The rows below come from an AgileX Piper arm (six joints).
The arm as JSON. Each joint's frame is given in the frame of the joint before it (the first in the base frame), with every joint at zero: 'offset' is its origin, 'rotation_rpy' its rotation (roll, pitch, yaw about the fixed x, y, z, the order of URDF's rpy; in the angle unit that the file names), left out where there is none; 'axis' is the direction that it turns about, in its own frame. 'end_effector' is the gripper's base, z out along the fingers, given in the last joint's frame.
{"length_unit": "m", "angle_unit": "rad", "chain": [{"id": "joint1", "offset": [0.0, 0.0, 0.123], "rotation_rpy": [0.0, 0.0, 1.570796], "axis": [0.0, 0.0, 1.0]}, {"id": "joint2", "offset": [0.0, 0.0, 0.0], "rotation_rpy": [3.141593, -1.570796, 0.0], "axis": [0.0, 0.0, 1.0]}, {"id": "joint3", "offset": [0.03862, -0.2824, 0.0], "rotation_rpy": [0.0, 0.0, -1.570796], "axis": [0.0, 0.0, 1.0]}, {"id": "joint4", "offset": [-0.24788, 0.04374, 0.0], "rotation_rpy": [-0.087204, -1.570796, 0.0], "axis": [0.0, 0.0, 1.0]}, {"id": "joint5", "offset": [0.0, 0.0, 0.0], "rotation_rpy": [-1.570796, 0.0, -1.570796], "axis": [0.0, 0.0, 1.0]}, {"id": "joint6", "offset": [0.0, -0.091, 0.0], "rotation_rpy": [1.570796, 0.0, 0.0], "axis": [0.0, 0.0, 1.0]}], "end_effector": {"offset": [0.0, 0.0, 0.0]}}
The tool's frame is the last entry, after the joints.
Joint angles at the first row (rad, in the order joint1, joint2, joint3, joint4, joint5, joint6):
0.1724, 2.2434, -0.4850, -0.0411, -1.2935, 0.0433
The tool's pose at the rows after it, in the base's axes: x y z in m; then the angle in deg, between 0 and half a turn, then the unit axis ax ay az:
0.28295 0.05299 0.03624 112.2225 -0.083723 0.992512 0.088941
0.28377 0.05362 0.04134 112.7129 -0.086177 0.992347 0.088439
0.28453 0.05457 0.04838 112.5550 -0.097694 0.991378 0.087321
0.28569 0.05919 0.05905 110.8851 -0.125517 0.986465 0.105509
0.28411 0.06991 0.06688 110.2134 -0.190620 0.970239 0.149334
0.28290 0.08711 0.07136 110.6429 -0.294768 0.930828 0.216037
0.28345 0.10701 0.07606 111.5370 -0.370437 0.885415 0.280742
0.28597 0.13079 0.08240 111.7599 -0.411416 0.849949 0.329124
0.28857 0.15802 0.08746 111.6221 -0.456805 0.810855 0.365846
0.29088 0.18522 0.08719 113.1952 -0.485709 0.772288 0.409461
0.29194 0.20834 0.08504 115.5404 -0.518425 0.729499 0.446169
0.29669 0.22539 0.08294 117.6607 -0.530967 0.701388 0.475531
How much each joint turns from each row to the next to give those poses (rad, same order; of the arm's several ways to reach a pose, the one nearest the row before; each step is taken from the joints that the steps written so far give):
0.0000, -0.0075, 0.0000, -0.0010, 0.0059, 0.0000
0.0012, -0.0286, 0.0009, -0.0020, 0.0363, -0.0009
-0.0001, -0.0334, 0.0024, -0.0100, 0.0286, -0.0125
0.0001, -0.0379, 0.0009, -0.0510, 0.0031, -0.0041
-0.0001, -0.0262, -0.0021, -0.1288, 0.0000, -0.0013
0.0009, -0.0056, -0.0269, -0.2101, 0.0000, 0.0000
0.0249, 0.0000, -0.0451, -0.1637, 0.0011, 0.0348
0.0594, -0.0001, -0.0532, -0.0661, 0.0000, 0.0455
0.0711, 0.0113, -0.0651, -0.0418, 0.0000, 0.0196
0.0639, 0.0334, -0.0776, -0.0543, 0.0000, 0.0522
0.0462, 0.0372, -0.0777, -0.0805, 0.0000, 0.0483
0.0274, 0.0370, -0.0775, -0.0623, 0.0000, 0.0636

